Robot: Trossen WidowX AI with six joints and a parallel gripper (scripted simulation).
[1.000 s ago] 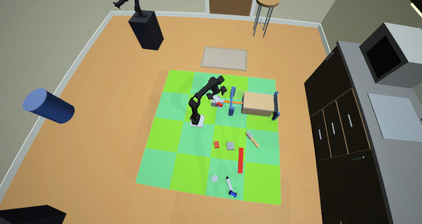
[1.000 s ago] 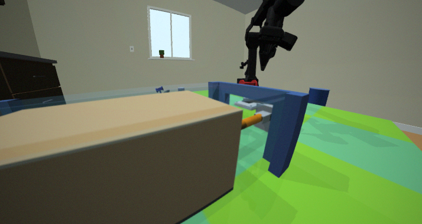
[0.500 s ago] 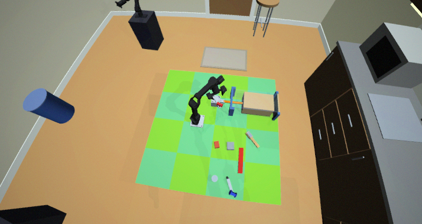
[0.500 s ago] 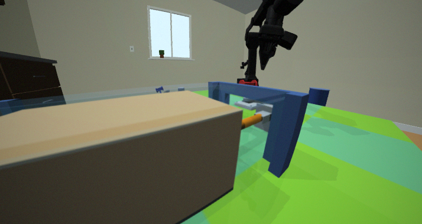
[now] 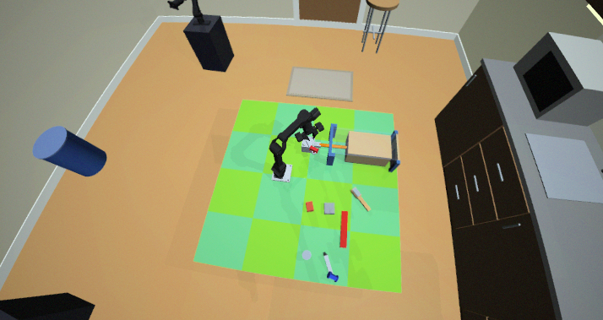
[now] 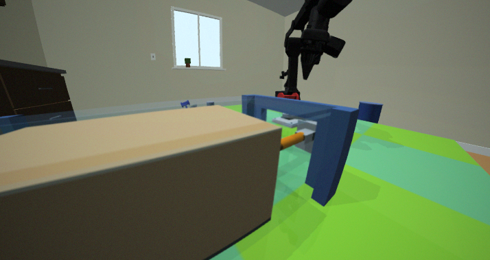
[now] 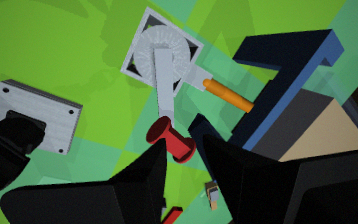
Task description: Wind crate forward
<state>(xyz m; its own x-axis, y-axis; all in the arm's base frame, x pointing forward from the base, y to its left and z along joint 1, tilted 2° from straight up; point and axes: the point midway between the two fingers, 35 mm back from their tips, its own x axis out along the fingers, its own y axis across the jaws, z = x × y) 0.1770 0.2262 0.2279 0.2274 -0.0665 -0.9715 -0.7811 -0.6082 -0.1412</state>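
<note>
The red knob is 30 mm ahead of my gripper tip, 40 mm to the right of it and 80 mm below it. The rest, counted from my gripper tip: blue steel frame 130 mm ahead, 60 mm to the left, 110 mm below; grey winch 50 mm behind, 30 mm to the left, 180 mm below; red-knobbed crank handle 10 mm to the right, 110 mm below.
</note>
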